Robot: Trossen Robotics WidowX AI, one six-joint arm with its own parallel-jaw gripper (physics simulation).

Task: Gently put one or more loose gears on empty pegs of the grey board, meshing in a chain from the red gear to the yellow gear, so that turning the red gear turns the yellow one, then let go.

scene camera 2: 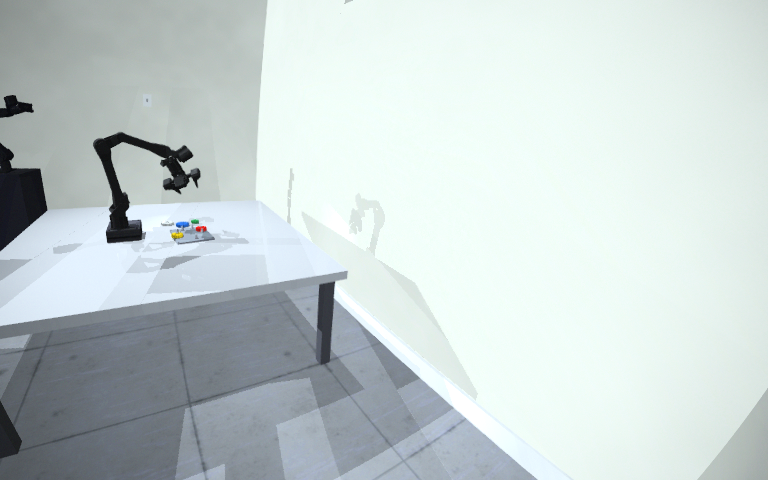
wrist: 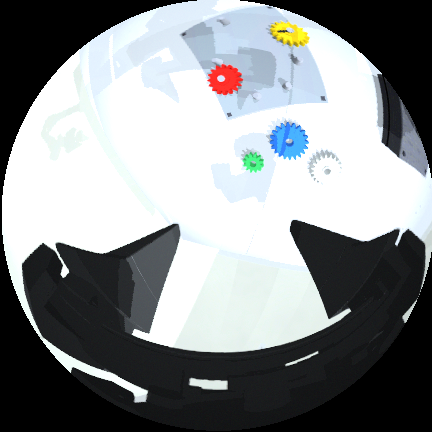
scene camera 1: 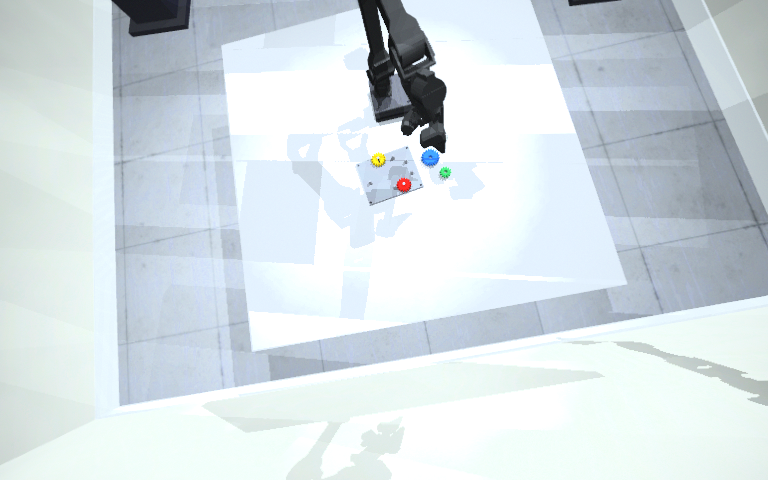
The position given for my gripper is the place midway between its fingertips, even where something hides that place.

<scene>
My gripper [scene camera 1: 443, 142] is open and holds nothing. Also in view: a blue gear [wrist: 278, 138]. A white gear [wrist: 330, 161] rests on the table. Further things: a grey board [wrist: 246, 43].
My gripper also shows in the wrist view [wrist: 236, 227].
</scene>
